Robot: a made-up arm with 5 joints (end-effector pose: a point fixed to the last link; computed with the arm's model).
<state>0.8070 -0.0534 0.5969 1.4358 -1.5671</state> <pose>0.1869 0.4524 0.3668 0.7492 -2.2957 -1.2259</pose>
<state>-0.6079 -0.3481 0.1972 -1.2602 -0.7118</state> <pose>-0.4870 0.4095 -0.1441 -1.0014 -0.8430 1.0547</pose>
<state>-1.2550 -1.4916 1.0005 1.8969 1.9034</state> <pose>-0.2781 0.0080 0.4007 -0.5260 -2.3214 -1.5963</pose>
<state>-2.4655 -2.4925 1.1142 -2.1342 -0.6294</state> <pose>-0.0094 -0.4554 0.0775 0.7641 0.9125 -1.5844</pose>
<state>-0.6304 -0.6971 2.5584 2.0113 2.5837</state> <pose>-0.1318 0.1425 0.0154 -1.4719 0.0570 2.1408</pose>
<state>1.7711 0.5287 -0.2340 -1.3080 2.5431</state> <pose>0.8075 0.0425 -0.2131 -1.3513 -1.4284 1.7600</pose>
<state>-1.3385 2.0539 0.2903 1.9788 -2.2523</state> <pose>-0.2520 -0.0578 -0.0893 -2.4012 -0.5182 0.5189</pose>
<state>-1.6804 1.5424 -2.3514 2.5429 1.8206</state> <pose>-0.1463 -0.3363 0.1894 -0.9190 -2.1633 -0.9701</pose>
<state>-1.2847 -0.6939 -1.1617 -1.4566 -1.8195</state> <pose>-0.7414 -0.1552 0.3475 0.3676 0.3218 2.6683</pose>
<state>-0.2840 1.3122 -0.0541 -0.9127 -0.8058</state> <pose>-0.0434 0.7234 -0.0813 -0.7746 -2.0180 -0.0800</pose>
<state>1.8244 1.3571 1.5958 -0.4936 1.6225</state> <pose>0.7613 -0.3492 0.1516 -0.9853 -1.2956 -1.8809</pose>
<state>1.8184 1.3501 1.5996 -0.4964 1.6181</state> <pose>0.7630 -0.3449 0.1528 -0.9814 -1.2990 -1.8793</pose>
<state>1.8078 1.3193 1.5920 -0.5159 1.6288</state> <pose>0.7658 -0.3395 0.1507 -0.9249 -1.2758 -1.9121</pose>
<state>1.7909 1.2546 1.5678 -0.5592 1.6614</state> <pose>0.7701 -0.3329 0.1434 -0.7940 -1.2100 -1.9904</pose>
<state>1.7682 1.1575 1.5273 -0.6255 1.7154</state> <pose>0.7751 -0.3249 0.1297 -0.5932 -1.0954 -2.1037</pose>
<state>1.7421 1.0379 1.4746 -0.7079 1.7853</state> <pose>0.7801 -0.3154 0.1096 -0.3463 -0.9352 -2.2295</pose>
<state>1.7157 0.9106 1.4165 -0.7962 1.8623</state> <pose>0.7840 -0.3043 0.0843 -0.0881 -0.7459 -2.3458</pose>
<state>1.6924 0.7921 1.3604 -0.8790 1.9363</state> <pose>0.7862 -0.2921 0.0571 0.1465 -0.5540 -2.4389</pose>
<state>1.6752 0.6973 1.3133 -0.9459 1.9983</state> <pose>0.7867 -0.2809 0.0328 0.3311 -0.3895 -2.5043</pose>
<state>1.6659 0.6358 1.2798 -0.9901 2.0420</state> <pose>0.7862 -0.2733 0.0155 0.4530 -0.2754 -2.5441</pose>
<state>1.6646 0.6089 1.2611 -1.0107 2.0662</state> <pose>0.7854 -0.2712 0.0068 0.5143 -0.2194 -2.5634</pose>
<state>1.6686 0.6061 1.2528 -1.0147 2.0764</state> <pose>0.7846 -0.2734 0.0044 0.5343 -0.2051 -2.5699</pose>
